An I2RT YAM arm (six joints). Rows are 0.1 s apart.
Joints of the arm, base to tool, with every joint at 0 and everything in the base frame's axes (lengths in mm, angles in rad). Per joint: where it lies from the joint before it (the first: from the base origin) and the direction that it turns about. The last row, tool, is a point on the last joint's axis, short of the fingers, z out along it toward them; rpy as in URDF.
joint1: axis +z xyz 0 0 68
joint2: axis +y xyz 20 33.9 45.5
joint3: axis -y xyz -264 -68.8 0
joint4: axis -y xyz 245 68.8 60
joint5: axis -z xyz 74 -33.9 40.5
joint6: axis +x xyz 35.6 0 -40.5
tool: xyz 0 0 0 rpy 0 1.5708 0
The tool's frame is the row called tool.
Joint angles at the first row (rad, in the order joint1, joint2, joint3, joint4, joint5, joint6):
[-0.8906 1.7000 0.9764 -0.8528 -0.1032 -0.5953]
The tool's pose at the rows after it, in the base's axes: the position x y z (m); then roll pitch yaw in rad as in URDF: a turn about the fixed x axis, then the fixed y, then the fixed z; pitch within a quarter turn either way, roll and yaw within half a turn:
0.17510 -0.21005 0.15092 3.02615 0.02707 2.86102
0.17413 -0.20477 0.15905 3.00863 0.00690 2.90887
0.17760 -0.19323 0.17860 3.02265 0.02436 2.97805
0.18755 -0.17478 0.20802 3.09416 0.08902 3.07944
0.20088 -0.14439 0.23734 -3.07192 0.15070 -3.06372
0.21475 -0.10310 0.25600 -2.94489 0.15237 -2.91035
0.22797 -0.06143 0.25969 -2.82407 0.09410 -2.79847
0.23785 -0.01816 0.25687 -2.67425 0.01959 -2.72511
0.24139 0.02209 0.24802 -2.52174 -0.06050 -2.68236
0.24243 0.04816 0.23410 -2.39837 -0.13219 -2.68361
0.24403 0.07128 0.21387 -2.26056 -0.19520 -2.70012
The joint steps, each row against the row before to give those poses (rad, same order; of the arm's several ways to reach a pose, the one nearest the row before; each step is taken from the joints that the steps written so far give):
[0.0004 -0.0007 0.0088 -0.0481 -0.0069 -0.0183]
[0.0096 -0.0187 0.0137 -0.0633 0.0000 -0.0389]
[0.0385 -0.0618 0.0175 -0.0602 0.0023 -0.0305]
[0.0789 -0.0965 0.0263 -0.0294 0.0142 -0.0184]
[0.1336 -0.1061 0.0187 -0.0023 0.0492 0.0027]
[0.1911 -0.0748 0.0073 -0.0012 0.1052 0.0366]
[0.2075 -0.0133 0.0004 -0.0015 0.1545 0.0756]
[0.2148 0.0221 0.0000 -0.0053 0.1980 0.1110]
[0.1915 0.0527 0.0000 -0.0317 0.1950 0.1278]
[0.1194 0.0744 -0.0004 -0.0469 0.1442 0.1251]
[0.0984 0.1049 0.0000 -0.0515 0.1365 0.1473]

